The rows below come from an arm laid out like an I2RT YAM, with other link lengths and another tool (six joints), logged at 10 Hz.
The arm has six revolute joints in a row. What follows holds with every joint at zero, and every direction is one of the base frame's. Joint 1 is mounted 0.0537 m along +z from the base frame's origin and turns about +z. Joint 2 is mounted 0.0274 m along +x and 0.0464 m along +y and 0.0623 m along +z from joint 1 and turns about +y. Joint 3 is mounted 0.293 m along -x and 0.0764 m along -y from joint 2 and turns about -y. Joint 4 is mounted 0.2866 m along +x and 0.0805 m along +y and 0.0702 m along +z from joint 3 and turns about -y. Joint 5 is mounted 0.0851 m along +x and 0.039 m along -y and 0.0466 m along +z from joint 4 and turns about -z. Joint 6 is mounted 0.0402 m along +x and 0.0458 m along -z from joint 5 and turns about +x. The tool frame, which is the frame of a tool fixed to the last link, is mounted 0.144 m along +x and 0.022 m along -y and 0.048 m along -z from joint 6; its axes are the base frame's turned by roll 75.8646, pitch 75.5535 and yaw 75.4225 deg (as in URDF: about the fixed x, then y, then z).
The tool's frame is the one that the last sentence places.
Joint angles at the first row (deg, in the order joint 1, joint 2, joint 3, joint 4, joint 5, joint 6):
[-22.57, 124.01, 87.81, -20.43, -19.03, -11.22]
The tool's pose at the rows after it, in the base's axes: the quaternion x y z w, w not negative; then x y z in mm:
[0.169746 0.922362 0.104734 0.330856 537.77 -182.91 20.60]
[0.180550 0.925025 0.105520 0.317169 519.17 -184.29 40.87]
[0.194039 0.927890 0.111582 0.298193 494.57 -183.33 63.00]
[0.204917 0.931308 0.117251 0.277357 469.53 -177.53 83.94]
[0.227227 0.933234 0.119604 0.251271 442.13 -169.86 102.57]
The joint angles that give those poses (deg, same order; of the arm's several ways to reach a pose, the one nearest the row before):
[-23.18, 120.90, 87.81, -24.21, -19.40, -11.20]
[-24.07, 117.71, 87.81, -29.21, -19.40, -11.20]
[-25.26, 114.08, 87.81, -35.42, -19.92, -11.20]
[-25.98, 110.54, 87.81, -41.67, -20.18, -11.18]
[-26.50, 107.20, 87.81, -48.01, -19.64, -9.82]

